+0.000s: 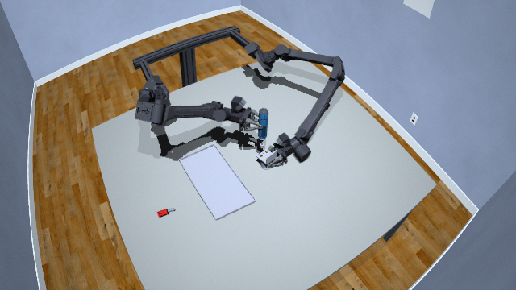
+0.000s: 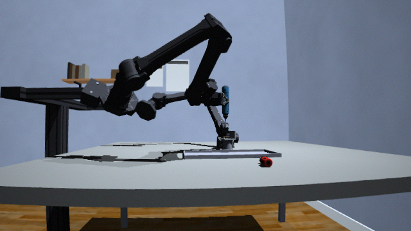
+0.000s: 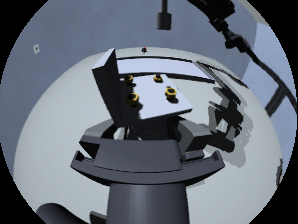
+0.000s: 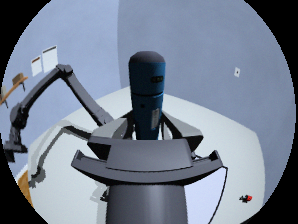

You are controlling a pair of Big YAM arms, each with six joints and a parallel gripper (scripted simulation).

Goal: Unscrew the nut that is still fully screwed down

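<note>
The bracket lies 5 cm above my left hand. The rest, counted from my left hand: red tool (3 cm ahead, 59 cm to the right, 1 cm below).
</note>
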